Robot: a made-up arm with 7 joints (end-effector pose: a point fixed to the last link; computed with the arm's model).
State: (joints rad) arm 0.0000 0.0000 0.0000 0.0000 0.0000 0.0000 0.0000
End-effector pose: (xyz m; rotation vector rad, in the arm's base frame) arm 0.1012 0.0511 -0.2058 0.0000 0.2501 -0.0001
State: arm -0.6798 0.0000 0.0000 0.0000 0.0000 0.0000 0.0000
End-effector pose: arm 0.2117 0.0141 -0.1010 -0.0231 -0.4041 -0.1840
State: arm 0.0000 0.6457 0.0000 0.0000 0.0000 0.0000 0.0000
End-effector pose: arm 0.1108 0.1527 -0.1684 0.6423 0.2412 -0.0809
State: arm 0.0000 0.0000 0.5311 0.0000 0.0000 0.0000 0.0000
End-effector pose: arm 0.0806 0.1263 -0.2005 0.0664 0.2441 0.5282
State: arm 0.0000 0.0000 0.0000 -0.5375 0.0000 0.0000 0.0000
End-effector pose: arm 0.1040 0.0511 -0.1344 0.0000 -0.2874 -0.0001
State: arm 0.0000 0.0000 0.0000 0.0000 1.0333 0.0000 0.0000
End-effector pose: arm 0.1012 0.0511 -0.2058 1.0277 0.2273 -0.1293
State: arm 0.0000 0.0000 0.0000 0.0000 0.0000 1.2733 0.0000
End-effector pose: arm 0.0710 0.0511 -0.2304 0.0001 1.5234 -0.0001
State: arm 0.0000 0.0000 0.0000 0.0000 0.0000 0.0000 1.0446
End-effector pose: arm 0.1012 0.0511 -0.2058 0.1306 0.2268 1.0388
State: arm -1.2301 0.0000 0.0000 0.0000 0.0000 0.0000 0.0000
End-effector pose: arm 0.2332 -0.0210 0.0199 -0.0414 -0.9348 -0.3291
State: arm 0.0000 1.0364 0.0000 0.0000 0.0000 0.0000 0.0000
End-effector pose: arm 0.1235 0.1951 -0.1187 1.0308 0.2271 -0.1297
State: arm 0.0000 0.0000 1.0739 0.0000 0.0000 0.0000 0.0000
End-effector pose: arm 0.0244 0.1813 -0.1861 0.1343 0.2255 1.0679
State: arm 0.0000 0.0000 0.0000 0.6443 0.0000 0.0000 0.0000
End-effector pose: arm 0.0511 0.0511 -0.2745 0.0001 0.8944 -0.0001
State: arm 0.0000 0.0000 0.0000 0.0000 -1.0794 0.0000 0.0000
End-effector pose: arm 0.1012 0.0511 -0.2058 -1.0735 0.2253 0.1348
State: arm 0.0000 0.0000 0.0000 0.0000 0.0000 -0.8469 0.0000
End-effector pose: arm 0.0966 0.0511 -0.1792 0.0000 -0.5968 -0.0001
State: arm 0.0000 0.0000 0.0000 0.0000 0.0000 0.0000 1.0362
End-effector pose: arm 0.1012 0.0511 -0.2058 0.1295 0.2272 1.0304
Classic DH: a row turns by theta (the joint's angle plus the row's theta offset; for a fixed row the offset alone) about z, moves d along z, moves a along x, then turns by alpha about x. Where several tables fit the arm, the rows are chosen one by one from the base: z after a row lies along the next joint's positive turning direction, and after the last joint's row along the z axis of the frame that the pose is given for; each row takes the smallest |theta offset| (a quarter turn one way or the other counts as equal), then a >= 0, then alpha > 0; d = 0 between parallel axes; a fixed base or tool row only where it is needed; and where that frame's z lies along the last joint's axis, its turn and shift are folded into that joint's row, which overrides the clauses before.
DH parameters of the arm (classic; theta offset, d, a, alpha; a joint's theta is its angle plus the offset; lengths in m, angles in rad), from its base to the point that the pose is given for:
base (fixed): -0.071 0 0 -1.3004
joint 1: -1.3111 0.0417 -0.0152 -1.5708
joint 2: 1.2915 0 -0.0053 1.5708
joint 3: 1.5708 -0.1634 0.0148 -1.5708
joint 4: 1.5708 0.0015 0.0078 1.5708
joint 5: 0 0.1014 0 -1.5708
joint 6: -1.5708 0 0.0328 1.5708
joint 7: 0 0 0 0

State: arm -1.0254 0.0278 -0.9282 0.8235 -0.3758 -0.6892 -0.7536
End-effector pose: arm 0.2119 -0.0742 -0.1410 0.2745 -0.4220 -1.6897
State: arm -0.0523 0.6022 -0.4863 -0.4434 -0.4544 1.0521 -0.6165
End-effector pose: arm 0.0816 0.0678 -0.1792 -0.0282 1.1696 -1.1512
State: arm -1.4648 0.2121 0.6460 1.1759 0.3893 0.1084 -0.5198
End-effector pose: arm 0.3086 0.0581 -0.0506 -0.0009 0.1156 -0.4118
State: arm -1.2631 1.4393 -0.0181 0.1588 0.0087 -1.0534 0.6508
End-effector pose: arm 0.1475 0.1551 0.1209 0.8436 -2.1228 0.1286
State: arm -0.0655 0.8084 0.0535 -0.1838 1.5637 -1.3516 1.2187
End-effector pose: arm 0.1022 0.1383 -0.1424 0.9843 -1.4758 -0.8064
